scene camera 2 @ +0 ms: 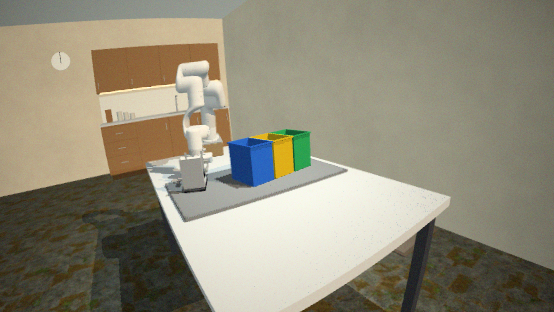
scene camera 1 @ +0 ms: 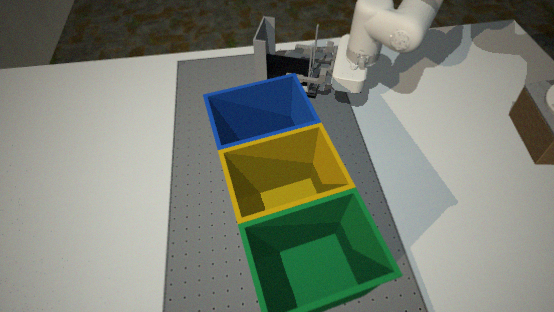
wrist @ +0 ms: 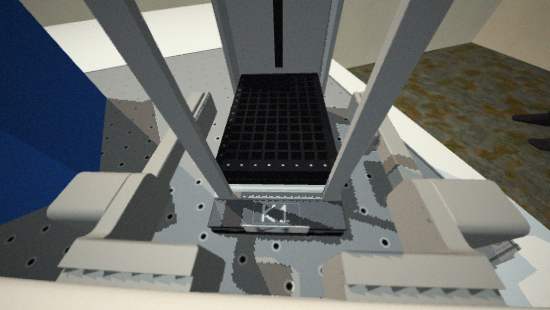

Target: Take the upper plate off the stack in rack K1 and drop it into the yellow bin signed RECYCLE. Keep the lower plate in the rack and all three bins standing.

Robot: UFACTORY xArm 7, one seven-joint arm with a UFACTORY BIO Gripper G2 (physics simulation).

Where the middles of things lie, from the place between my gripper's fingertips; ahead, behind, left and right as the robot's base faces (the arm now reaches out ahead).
Labels:
Right now the black gridded plate (scene camera 1: 277,65) is 1 cm ahead of my hand and 2 cm below it. Also, from my hand: blue bin (scene camera 1: 238,115) 8 cm ahead, 26 cm to the left, 3 cm above; pale gridded plate (wrist: 261,188) 1 cm ahead, 4 cm below; yellow bin (scene camera 1: 268,175) 4 cm ahead, 38 cm to the left, 3 cm above.

